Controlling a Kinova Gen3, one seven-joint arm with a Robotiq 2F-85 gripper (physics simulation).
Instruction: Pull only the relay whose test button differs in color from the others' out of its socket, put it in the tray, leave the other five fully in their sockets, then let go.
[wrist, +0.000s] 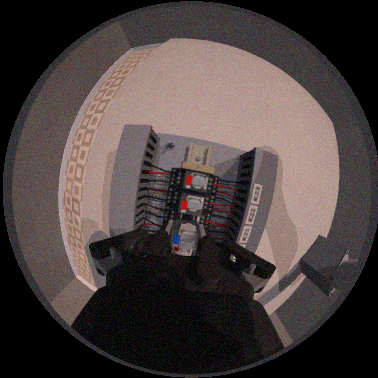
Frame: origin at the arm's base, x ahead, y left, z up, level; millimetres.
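Seen in the pictures: gripper, fingertip midpoint: (184, 228).
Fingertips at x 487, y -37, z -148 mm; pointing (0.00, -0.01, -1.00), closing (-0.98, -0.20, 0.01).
Offsets run from my fingertips to a thing's top centre. "*": to the spot under its first point.
The relay with the blue test button @[dx +1, dy -2, dz +38 mm] (187, 239) is between the fingertips at the lower middle of the wrist view. My gripper (184, 228) is shut on its sides. This relay looks larger than the others and appears raised above the row; its underside is hidden. Two relays with red test buttons, one at the far end @[* dx +3, dy -62, dz +8 mm] (199, 181) and one nearer @[dx +3, dy -32, dz +9 mm] (193, 204), sit in their black sockets. A dark stretch of socket shows between the nearer one and the held relay. The rest of the row is hidden by the gripper. I cannot make out the tray.
Grey slotted wire ducts stand on the left (129, 175) and right (265, 185) of the row, with black and red wires running to the sockets. A metal rail end @[* dx +14, dy -108, dz -56 mm] (199, 152) lies beyond. A dark block (322, 262) is at the right. A patterned strip (82, 145) runs along the left.
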